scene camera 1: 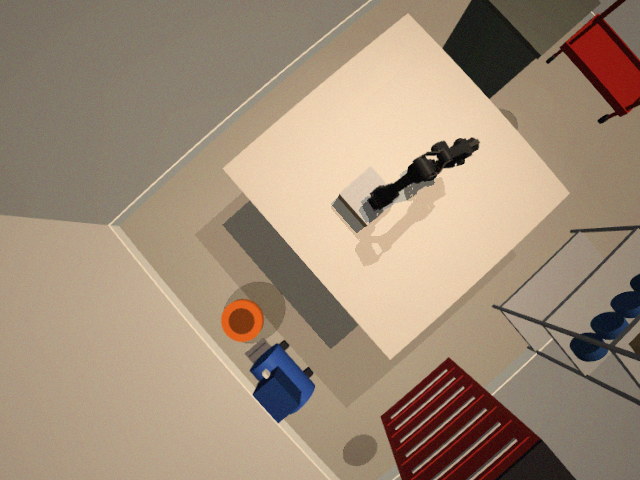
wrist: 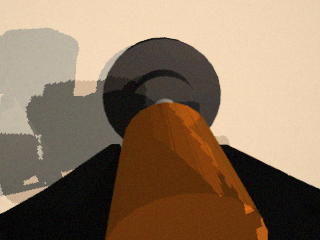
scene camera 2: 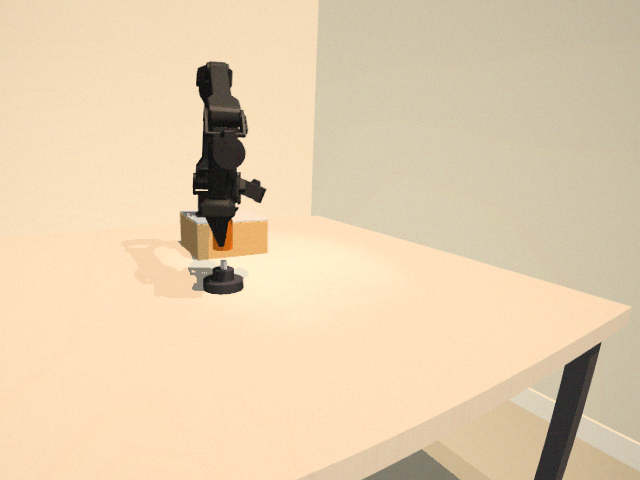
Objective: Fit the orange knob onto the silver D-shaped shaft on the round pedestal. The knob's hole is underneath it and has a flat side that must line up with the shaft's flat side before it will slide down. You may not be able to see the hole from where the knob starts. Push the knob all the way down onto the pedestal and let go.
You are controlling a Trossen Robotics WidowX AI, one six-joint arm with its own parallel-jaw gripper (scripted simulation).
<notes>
My gripper [scene camera 2: 222,244] holds an orange knob [wrist: 172,171].
My gripper also shows in the wrist view [wrist: 169,154].
</notes>
